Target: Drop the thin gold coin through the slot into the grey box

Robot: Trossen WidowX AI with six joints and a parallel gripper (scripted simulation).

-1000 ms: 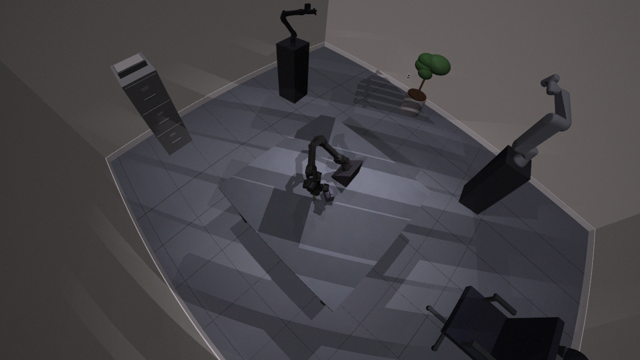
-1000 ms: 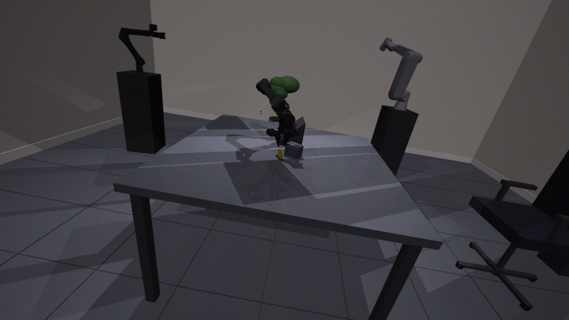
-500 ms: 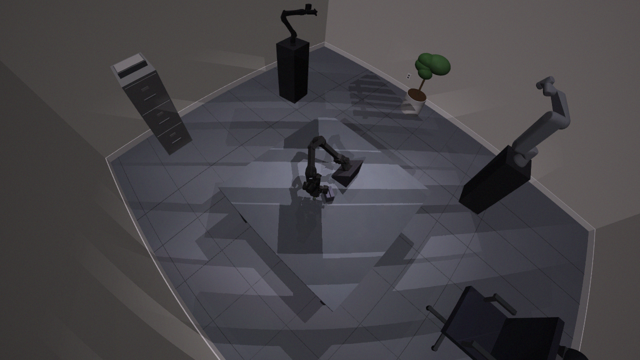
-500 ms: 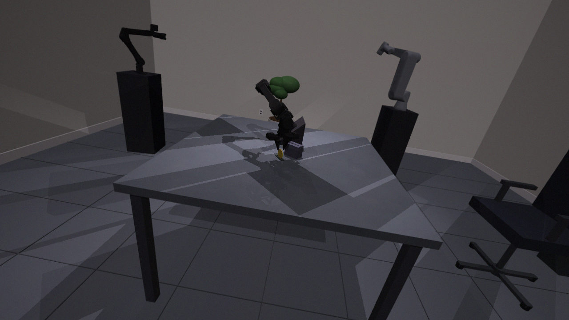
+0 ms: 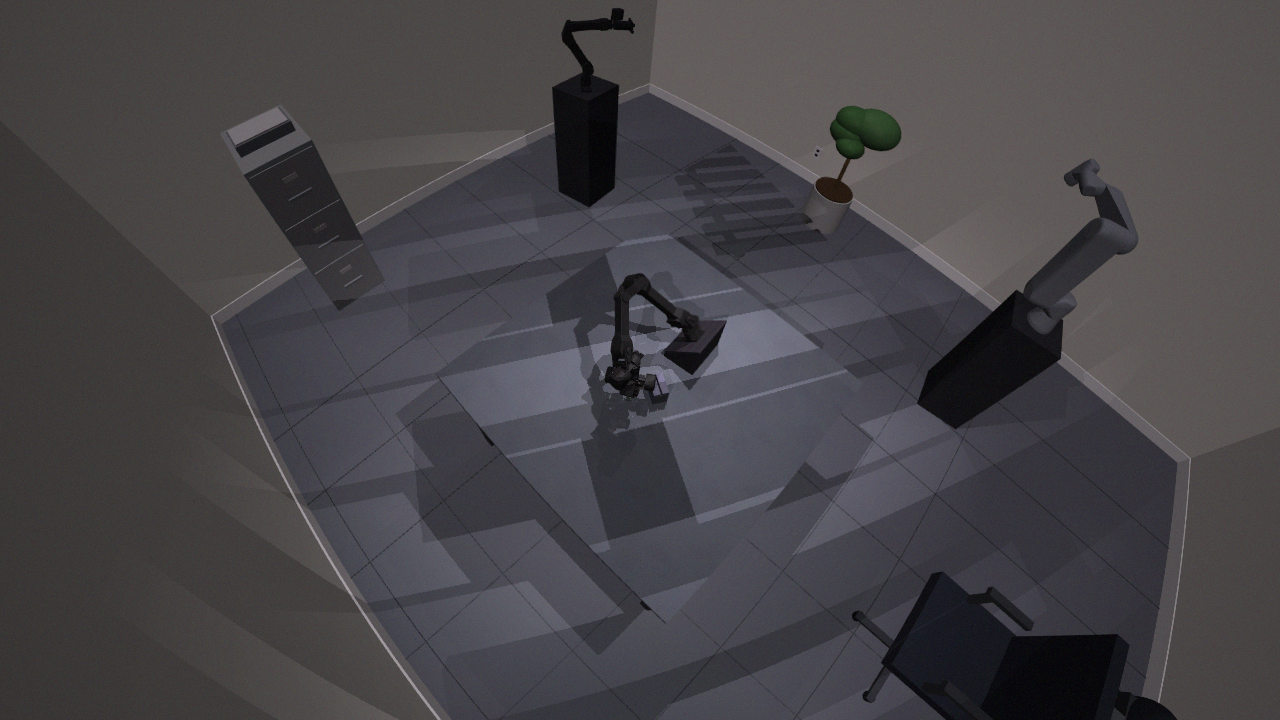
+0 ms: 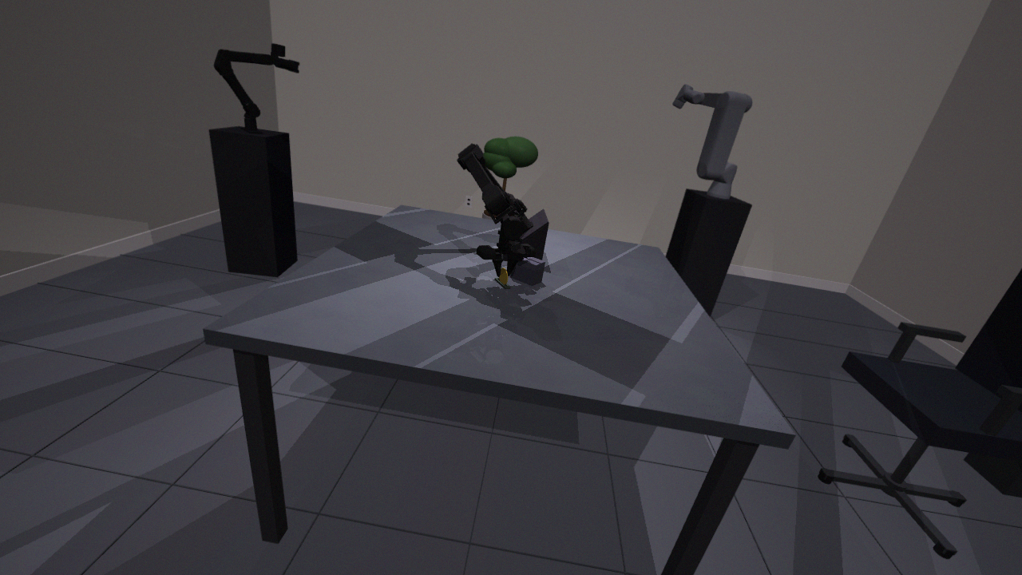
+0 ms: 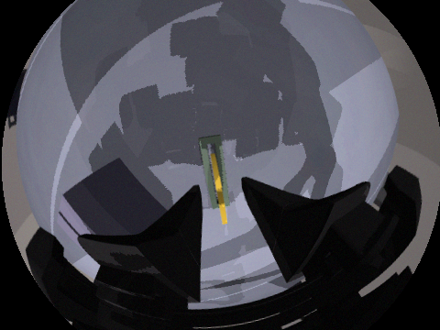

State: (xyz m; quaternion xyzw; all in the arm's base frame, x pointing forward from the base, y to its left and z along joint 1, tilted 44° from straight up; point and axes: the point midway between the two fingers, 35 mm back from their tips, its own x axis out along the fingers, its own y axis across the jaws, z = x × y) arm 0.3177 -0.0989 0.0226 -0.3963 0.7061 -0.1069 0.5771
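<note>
My gripper tip is right at the gold coin.
</note>
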